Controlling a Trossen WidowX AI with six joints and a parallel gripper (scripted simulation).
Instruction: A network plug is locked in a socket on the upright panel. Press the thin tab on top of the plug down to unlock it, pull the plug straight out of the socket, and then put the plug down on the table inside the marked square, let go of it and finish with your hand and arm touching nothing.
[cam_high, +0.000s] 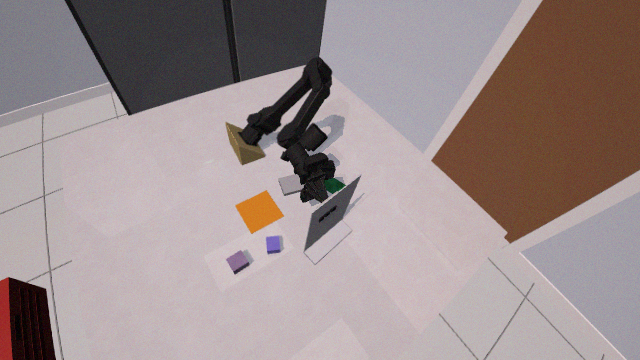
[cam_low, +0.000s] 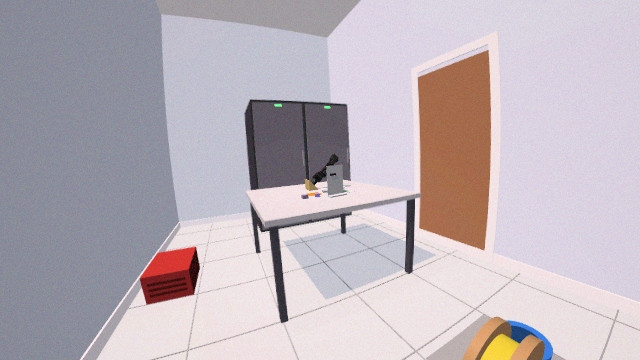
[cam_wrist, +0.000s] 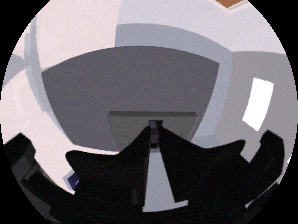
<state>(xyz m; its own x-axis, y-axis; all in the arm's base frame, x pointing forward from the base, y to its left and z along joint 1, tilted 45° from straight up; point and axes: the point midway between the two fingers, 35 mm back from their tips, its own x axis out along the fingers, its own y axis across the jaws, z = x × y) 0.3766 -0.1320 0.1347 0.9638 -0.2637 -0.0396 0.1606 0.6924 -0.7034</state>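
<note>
The orange square lies 180 mm below my gripper tip, 180 mm behind it and 110 mm to the right of it. Also, from my gripper tip: network plug right at my gripper tip; green square 180 mm below, 160 mm to the left, 100 mm behind; upright panel 70 mm below, 30 mm ahead, 10 mm to the right.
</note>
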